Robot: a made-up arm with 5 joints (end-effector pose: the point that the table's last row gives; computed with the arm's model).
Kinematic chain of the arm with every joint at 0, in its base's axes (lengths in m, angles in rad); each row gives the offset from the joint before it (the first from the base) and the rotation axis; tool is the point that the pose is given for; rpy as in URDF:
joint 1: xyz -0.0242 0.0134 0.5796 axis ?
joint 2: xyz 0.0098 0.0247 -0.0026 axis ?
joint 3: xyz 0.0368 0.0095 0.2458 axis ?
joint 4: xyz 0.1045 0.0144 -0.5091 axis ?
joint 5: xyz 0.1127 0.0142 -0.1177 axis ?
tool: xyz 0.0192 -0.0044 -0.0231 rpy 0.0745 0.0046 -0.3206
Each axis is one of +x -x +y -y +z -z.
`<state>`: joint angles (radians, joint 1 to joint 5).
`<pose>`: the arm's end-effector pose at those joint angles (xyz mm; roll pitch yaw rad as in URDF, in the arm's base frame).
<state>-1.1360 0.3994 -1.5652 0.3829 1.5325</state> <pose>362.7 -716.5 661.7 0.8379 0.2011 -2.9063</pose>
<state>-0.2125 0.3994 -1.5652 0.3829 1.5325</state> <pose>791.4 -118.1 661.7 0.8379 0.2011 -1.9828</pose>
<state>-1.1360 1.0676 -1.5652 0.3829 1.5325</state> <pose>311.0 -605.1 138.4 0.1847 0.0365 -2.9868</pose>
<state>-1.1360 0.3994 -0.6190 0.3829 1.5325</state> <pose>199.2 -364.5 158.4 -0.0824 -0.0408 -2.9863</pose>
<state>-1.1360 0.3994 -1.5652 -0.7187 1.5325</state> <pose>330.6 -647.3 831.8 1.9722 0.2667 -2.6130</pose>
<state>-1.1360 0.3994 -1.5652 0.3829 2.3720</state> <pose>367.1 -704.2 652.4 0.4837 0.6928 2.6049</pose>
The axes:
joint 1: +z
joint 2: +y
joint 3: +y
joint 4: +y
joint 5: -z

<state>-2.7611 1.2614 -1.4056 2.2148 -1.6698</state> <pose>-228.5 -157.0 94.4 2.1564 0.1919 -1.0787</pose>
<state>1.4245 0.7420 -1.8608 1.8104 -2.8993</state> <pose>5.5 706.6 435.9 0.4894 -0.5655 -2.4012</pose>
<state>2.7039 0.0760 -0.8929 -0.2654 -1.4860</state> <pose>-681.8 231.1 585.8 -0.9705 -0.3534 -2.2115</pose>
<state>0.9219 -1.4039 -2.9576 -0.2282 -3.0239</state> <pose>-618.4 -655.1 654.8 1.9190 -1.1180 2.2474</pose>
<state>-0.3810 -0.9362 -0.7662 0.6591 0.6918</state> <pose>465.9 -132.1 959.6 1.0415 -0.4729 -1.6429</pose>
